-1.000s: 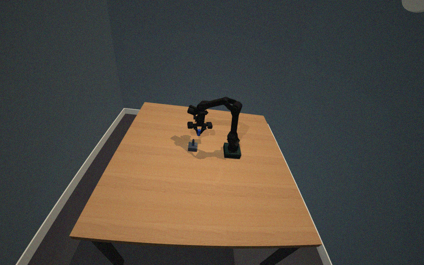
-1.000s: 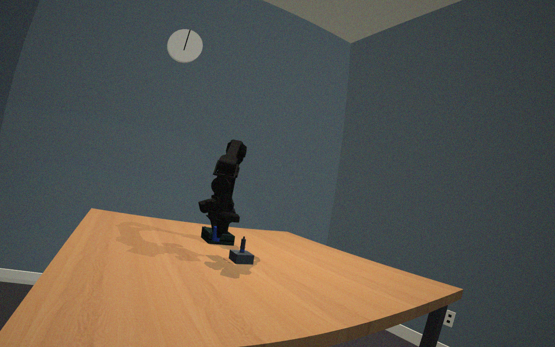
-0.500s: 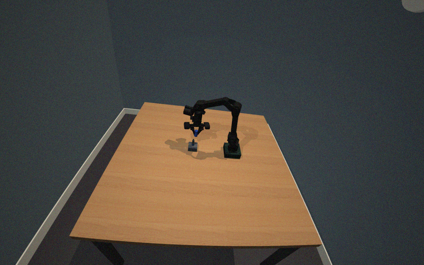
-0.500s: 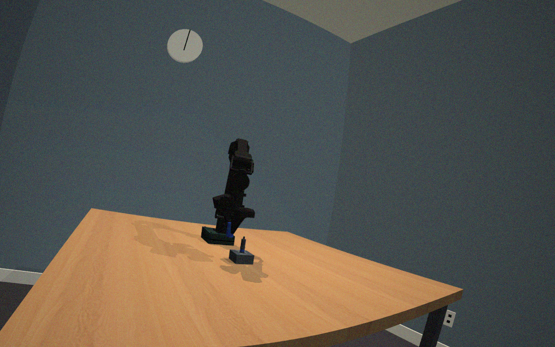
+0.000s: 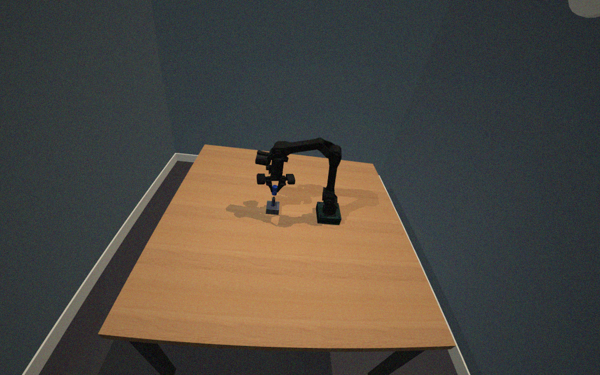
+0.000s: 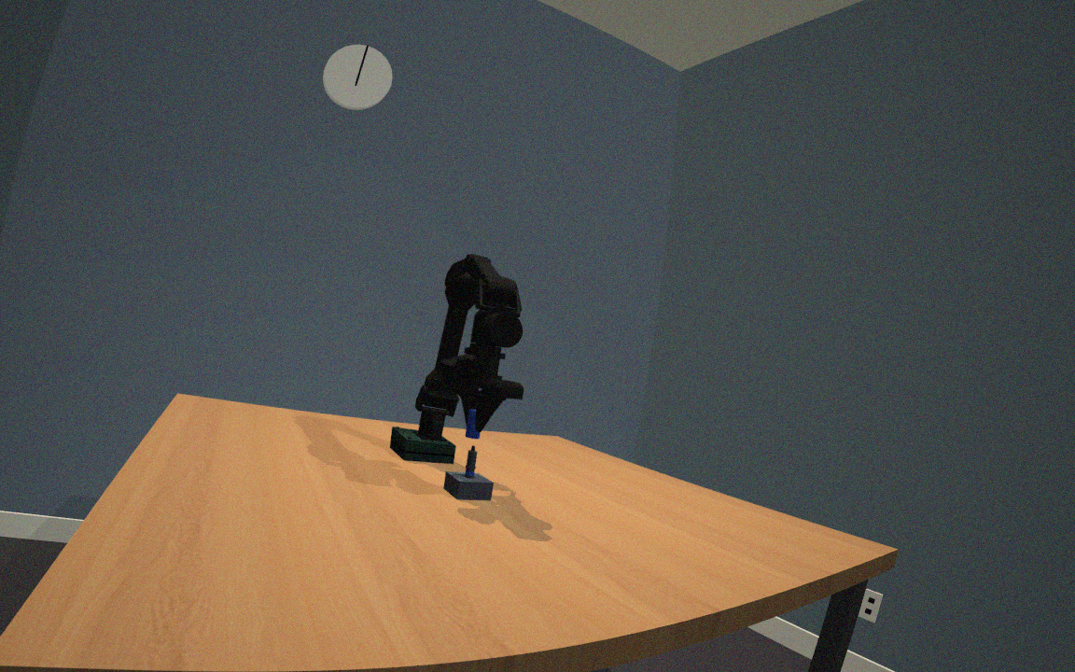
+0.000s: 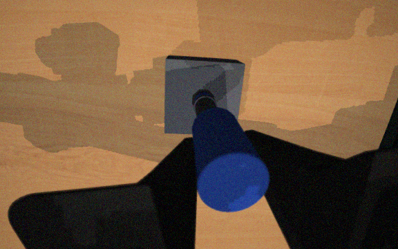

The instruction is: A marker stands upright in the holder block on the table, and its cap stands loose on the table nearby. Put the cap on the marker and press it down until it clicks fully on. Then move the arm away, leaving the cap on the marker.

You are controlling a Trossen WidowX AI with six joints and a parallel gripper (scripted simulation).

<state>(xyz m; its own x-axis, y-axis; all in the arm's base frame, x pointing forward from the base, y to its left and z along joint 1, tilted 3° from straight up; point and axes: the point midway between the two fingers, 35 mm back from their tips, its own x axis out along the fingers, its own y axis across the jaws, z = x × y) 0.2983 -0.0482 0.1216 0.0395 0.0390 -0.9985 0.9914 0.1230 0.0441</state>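
Right now the holder block is 11 cm below my gripper tip. The rest, counted from my gripper tip: blue cap (1 cm above).
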